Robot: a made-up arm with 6 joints. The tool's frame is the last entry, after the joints. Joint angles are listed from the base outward. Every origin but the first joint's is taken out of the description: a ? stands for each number. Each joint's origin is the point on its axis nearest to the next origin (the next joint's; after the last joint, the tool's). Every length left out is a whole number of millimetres.
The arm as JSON. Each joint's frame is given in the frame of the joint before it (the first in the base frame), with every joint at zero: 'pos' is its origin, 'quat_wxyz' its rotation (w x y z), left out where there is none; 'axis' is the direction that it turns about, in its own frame. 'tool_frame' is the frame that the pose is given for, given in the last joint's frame.
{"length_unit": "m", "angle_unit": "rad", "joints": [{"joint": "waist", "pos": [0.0, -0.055, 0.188], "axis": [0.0, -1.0, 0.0]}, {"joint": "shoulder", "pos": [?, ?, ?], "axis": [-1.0, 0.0, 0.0]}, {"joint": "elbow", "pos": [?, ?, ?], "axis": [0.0, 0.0, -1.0]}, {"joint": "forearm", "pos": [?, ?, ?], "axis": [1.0, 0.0, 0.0]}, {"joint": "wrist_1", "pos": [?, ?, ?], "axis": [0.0, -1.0, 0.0]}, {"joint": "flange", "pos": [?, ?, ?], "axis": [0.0, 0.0, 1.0]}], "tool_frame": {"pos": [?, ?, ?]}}
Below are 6 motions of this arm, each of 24 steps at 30 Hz.
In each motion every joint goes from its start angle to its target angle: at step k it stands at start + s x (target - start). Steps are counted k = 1, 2, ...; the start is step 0. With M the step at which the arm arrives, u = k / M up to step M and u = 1 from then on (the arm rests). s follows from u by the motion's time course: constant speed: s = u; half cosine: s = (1 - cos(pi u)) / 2; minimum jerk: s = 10 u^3 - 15 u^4 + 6 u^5.
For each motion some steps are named. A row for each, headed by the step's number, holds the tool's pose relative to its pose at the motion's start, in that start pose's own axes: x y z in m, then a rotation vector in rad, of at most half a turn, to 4 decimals.
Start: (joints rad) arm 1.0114 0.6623 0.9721 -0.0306 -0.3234 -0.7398
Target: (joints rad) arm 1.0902 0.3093 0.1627 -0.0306 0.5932 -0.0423
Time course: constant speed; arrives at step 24
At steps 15, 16, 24:
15: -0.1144 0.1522 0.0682 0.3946 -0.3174 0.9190
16: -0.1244 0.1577 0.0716 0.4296 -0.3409 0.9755
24: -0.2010 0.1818 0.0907 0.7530 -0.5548 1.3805

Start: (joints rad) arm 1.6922 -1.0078 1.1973 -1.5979 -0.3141 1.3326
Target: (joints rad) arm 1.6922 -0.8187 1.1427 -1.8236 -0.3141 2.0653
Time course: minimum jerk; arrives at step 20
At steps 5, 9, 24:
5: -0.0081 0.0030 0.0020 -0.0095 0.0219 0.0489
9: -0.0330 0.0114 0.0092 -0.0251 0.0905 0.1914
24: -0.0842 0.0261 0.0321 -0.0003 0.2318 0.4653

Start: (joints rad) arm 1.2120 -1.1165 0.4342 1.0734 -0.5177 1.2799
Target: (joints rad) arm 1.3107 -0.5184 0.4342 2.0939 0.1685 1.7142
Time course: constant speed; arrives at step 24
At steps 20, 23, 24:
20: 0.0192 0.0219 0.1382 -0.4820 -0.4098 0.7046
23: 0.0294 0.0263 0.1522 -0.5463 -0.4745 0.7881
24: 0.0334 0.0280 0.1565 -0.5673 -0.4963 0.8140

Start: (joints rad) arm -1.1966 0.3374 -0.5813 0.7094 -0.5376 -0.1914
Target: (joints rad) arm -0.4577 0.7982 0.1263 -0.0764 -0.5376 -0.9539
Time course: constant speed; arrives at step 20
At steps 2, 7, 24:
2: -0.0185 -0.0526 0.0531 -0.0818 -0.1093 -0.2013
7: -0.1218 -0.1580 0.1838 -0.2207 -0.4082 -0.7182
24: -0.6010 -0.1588 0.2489 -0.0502 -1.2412 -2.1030

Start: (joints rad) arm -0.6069 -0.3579 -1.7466 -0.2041 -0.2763 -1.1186
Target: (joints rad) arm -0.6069 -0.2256 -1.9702 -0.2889 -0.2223 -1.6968
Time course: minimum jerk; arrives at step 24
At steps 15, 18, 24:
15: 0.0248 -0.0158 0.0295 -0.0327 -0.0756 -0.2550
18: 0.0280 -0.0186 0.0366 -0.0332 -0.0928 -0.3140
24: 0.0295 -0.0202 0.0408 -0.0323 -0.1028 -0.3493

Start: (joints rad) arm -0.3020 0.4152 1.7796 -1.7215 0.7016 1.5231
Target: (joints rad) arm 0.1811 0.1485 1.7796 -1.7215 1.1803 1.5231
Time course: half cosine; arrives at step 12
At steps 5, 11, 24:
5: -0.0048 0.0129 0.0388 -0.1235 -0.2059 -0.0038
11: -0.0257 0.0286 0.0952 -0.3536 -0.5459 -0.1033
24: -0.0265 0.0290 0.0966 -0.3604 -0.5552 -0.1077

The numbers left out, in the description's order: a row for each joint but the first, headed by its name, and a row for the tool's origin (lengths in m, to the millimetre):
shoulder: 0.045 0.0 0.066
elbow: 0.0 -0.052 -0.339
forearm: -0.117 -0.101 0.0
wrist_1: 0.0 -0.234 -0.108
flange: 0.079 0.0 0.031
tool: 0.11 0.086 0.0

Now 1 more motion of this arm.
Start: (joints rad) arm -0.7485 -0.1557 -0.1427 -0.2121 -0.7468 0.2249
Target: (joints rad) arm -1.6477 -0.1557 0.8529 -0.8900 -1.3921 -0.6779
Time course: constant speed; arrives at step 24
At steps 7, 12, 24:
7: -0.1785 -0.0073 -0.1501 0.0953 0.5345 -0.5609
12: -0.3654 0.0169 -0.2006 0.0524 0.9696 -0.9385
24: -0.7972 0.1794 0.0179 -0.5107 2.1135 -1.6517

